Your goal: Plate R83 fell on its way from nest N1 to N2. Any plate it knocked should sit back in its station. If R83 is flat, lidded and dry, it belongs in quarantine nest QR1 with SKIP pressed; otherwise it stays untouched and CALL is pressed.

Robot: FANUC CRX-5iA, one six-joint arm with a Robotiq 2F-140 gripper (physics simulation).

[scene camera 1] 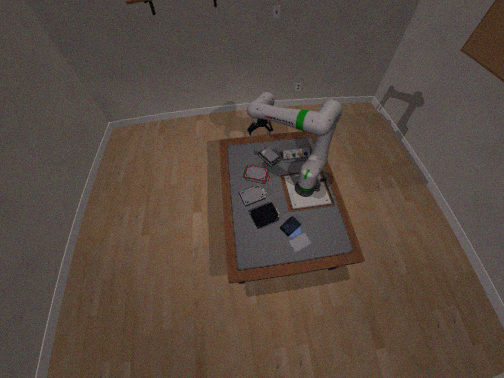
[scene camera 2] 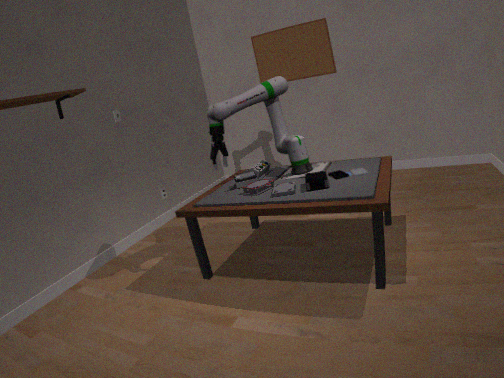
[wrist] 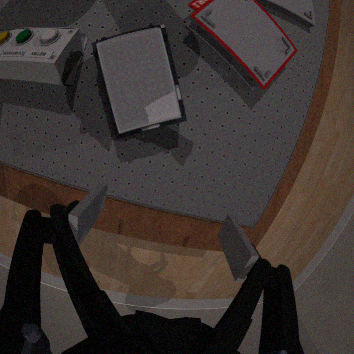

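Observation:
My gripper is open and empty, above the table edge near the pale-topped plate. That plate has a dark border; its seating is unclear. The red-rimmed nest QR1 is empty. Nest N2 is empty. Black plateware sits at N1. A dark plate lies by a blue spill, with a pale, flat lid-like piece beside it. R83's label is not readable.
The button box stands beside the pale-topped plate. Yellow, green and white buttons show in the wrist view. The arm's base stands on a white wood-edged board. The table has a brown rim.

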